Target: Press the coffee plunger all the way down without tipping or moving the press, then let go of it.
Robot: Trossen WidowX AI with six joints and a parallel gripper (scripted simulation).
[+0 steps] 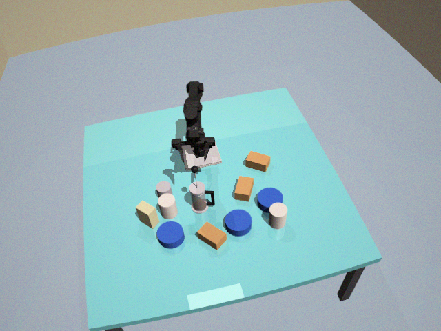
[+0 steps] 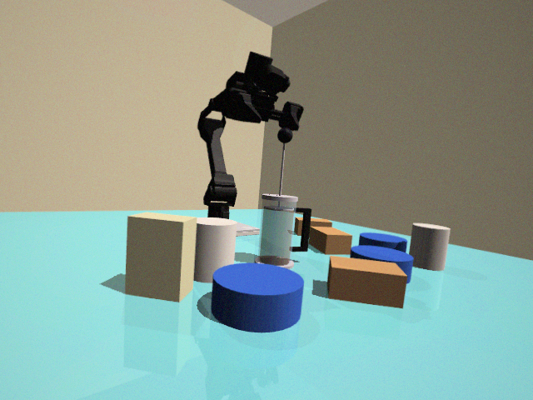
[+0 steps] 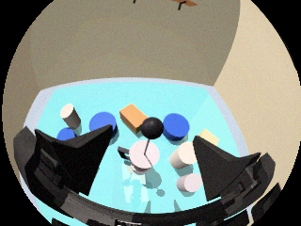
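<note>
Now: the glass coffee press 30 mm ahead of my gripper tip, 10 mm to the left of it and 160 mm below it. The rest, counted from my gripper tip: beige block 10 mm ahead, 260 mm to the right, 230 mm below.
</note>
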